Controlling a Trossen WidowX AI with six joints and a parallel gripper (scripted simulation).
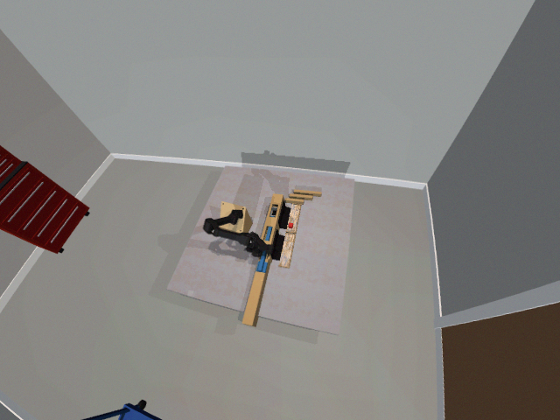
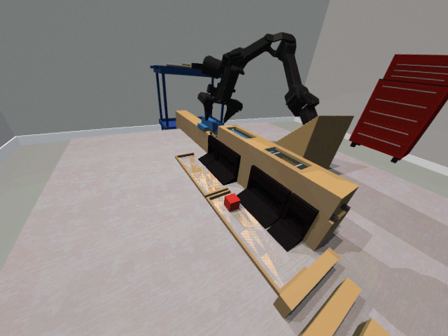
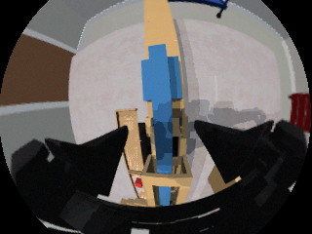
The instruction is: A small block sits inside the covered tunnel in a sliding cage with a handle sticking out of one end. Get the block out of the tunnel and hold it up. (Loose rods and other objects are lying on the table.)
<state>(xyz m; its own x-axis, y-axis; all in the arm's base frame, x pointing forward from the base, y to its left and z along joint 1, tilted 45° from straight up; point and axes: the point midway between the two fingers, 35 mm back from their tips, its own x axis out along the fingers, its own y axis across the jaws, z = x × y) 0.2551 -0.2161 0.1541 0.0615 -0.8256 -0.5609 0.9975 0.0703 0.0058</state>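
The tan covered tunnel is 80 mm below my gripper tip, 60 mm to the left of it and 20 mm ahead of it.
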